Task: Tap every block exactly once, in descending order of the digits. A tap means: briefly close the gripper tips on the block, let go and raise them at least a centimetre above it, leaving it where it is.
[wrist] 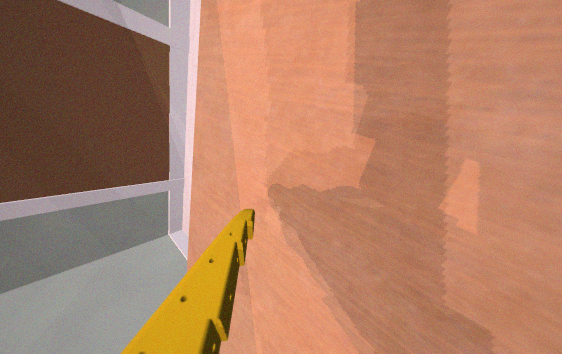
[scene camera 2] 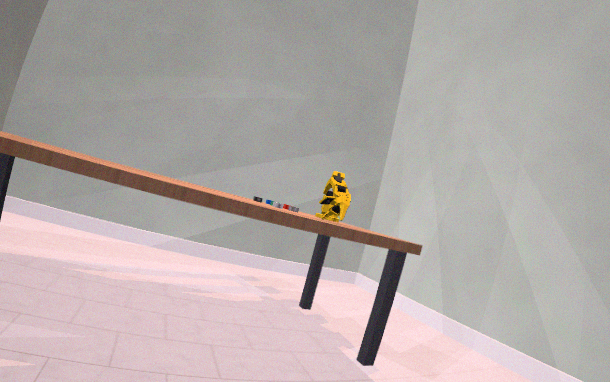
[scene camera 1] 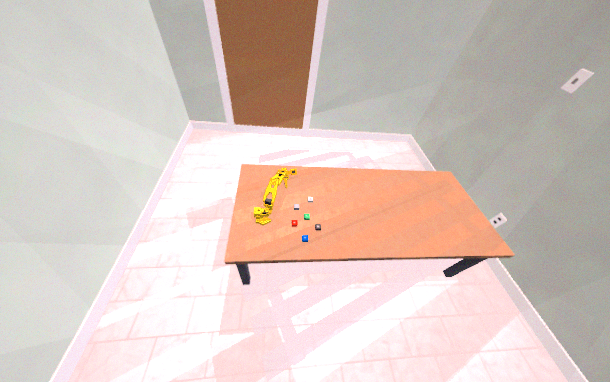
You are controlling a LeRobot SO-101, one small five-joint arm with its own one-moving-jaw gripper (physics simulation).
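Observation:
Six small blocks lie apart on the table: white (scene camera 1: 310, 199), light grey (scene camera 1: 296, 206), green (scene camera 1: 307, 216), red (scene camera 1: 294, 223) (scene camera 2: 286, 206), black (scene camera 1: 318, 227) (scene camera 2: 257, 199) and blue (scene camera 1: 305, 238) (scene camera 2: 269, 202). Their digits are too small to read. My gripper (scene camera 1: 288, 180) is fully open and empty, above the table's back left part, behind and left of the white block. In the wrist view one notched jaw of the gripper (wrist: 250, 216) shows, over bare wood; the moving jaw is out of the picture. No block shows in that view.
The wooden table (scene camera 1: 390, 210) (scene camera 2: 150, 184) (wrist: 310, 100) carries the yellow arm (scene camera 1: 271, 191) (scene camera 2: 336, 200), its base at the left part, left of the blocks. The table's back edge runs behind the gripper. A brown door (scene camera 1: 267, 60) (wrist: 80, 100) stands beyond it.

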